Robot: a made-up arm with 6 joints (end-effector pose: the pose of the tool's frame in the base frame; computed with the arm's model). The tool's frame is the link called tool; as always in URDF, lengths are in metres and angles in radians. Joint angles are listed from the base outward.
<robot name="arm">
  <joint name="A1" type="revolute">
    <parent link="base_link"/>
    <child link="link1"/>
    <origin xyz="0 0 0.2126"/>
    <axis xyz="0 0 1"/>
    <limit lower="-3.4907" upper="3.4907" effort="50" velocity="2.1"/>
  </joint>
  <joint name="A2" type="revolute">
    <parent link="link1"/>
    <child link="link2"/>
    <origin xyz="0 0 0"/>
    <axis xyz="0 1 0"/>
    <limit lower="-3.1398" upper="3.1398" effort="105" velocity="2.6"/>
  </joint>
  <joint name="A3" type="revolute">
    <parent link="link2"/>
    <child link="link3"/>
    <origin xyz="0 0 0.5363"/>
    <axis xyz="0 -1 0"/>
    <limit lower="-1.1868" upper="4.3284" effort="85" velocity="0.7"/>
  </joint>
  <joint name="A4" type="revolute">
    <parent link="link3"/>
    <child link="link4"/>
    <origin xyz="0 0 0"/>
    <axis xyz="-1 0 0"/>
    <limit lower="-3.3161" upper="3.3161" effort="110" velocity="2.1"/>
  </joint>
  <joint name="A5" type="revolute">
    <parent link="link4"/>
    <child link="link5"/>
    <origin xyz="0.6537 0 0"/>
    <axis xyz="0 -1 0"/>
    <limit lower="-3.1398" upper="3.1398" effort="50" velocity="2.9"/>
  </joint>
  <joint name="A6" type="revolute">
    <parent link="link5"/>
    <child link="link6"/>
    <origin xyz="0 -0.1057 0"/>
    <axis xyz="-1 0 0"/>
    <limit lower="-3.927" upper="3.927" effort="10" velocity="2.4"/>
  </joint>
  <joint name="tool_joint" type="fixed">
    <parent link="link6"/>
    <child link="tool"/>
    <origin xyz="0 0 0"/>
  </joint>
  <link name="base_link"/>
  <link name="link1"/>
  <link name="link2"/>
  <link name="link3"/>
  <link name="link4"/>
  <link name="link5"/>
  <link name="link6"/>
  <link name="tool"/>
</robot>
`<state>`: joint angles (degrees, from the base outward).
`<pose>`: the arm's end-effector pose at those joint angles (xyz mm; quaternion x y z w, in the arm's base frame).
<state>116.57 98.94 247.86 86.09 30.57 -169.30</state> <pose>44.2 -72.4 376.4 -0.5390 0.3676 -0.6503 0.3893</pose>
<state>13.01 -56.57 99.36 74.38 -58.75 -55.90</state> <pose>-1051.7 -272.2 681.7 0.4939 -0.7471 -0.1850 0.4046</pose>
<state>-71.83 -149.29 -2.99 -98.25 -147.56 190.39</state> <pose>-222.5 726.5 201.2 0.7227 -0.0153 -0.3805 0.5768</pose>
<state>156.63 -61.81 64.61 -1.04 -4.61 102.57</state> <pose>830.7 -243.8 993.1 0.4651 -0.4812 0.1637 0.7248</pose>
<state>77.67 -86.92 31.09 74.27 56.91 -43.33</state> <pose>-171.1 -917.0 770.8 0.1690 -0.9596 0.1478 0.1695</pose>
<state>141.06 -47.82 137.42 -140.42 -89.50 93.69</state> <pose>769.0 -726.1 580.1 -0.3872 0.8148 0.2455 0.3548</pose>
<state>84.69 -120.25 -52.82 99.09 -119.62 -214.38</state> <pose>-45.2 -305.9 586.1 -0.9468 0.2329 0.1817 0.1279</pose>
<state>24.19 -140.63 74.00 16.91 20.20 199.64</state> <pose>-743.6 -444.9 -598.8 0.3742 0.3803 -0.8016 0.2698</pose>
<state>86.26 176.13 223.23 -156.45 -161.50 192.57</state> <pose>-63.3 517.4 127.6 -0.5966 0.7589 0.1239 0.2298</pose>
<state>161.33 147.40 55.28 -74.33 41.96 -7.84</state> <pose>-145.3 79.2 -888.7 -0.2489 0.3292 0.6009 0.6846</pose>
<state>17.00 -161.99 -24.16 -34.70 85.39 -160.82</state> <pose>-557.9 -261.4 186.0 0.2961 0.0624 -0.8395 0.4514</pose>
